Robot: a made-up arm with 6 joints.
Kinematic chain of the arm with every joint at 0, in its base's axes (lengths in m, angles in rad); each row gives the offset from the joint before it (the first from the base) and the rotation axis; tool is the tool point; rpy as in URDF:
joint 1: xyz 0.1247 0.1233 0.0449 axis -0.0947 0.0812 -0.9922
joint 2: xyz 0.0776 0.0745 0.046 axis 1 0.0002 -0.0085
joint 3: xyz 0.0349 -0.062 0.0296 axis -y
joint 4: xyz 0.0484 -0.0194 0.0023 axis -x
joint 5: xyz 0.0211 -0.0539 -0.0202 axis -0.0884 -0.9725 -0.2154
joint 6: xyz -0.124 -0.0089 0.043 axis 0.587 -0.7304 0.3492
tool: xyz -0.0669 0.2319 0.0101 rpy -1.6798 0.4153 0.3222
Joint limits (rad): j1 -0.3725..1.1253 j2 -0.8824..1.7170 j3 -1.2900..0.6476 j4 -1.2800..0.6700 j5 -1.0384..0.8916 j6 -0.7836..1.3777
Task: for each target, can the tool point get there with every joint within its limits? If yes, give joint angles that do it. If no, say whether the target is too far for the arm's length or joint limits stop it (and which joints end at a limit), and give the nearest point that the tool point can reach.
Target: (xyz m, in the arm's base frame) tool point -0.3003 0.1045 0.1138
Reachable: no: joint limits stop it (at a limit: joint 1, joint 3, joint 5, joint 6) | nearest point -0.1389 0.0673 0.1033 | short by 0.166 m
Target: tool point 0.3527 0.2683 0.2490
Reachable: yes | joints 0.1430 -0.2317 -1.0751 0.0084 -0.5601 0.0847
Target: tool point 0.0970 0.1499 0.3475
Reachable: yes | joints -0.1752 -0.3446 -0.2248 -1.1154 -0.1575 0.6129
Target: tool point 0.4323 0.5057 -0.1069
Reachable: no: joint limits stop it (at a limit: joint 3, joint 4, joint 5, joint 6) | nearest point 0.3521 0.4014 -0.0438 | short by 0.146 m
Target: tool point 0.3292 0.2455 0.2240
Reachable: yes | joints 0.2705 -0.3234 -0.9433 -0.1973 -0.7043 -0.6057
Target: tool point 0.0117 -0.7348 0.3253
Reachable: no: too far | nearest point 0.1074 -0.2711 0.1988 | short by 0.490 m
